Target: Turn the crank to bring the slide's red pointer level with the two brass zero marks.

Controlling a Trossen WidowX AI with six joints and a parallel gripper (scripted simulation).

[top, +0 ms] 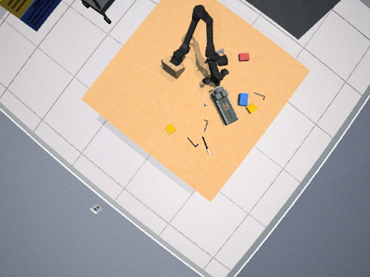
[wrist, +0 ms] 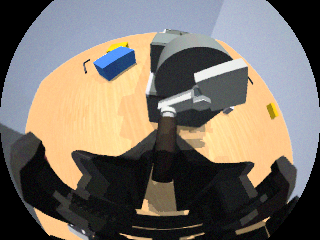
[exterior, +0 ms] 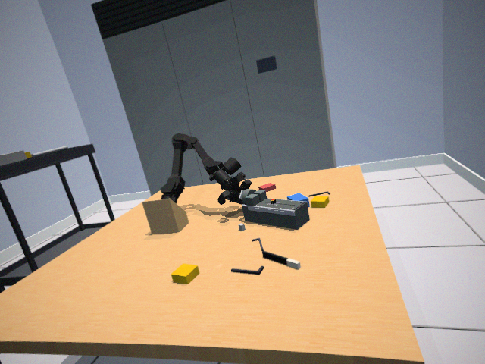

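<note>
My gripper tip is now 2 cm past the dark crank handle, 1 cm to the right of it and 2 cm below it. The rest, counted from my gripper tip: small grey cube: 16 cm to the right, 3 cm below; then blue block: 21 cm ahead, 3 cm to the left, 2 cm below; then red pointer: 13 cm ahead, 10 cm to the right, 4 cm above.
</note>
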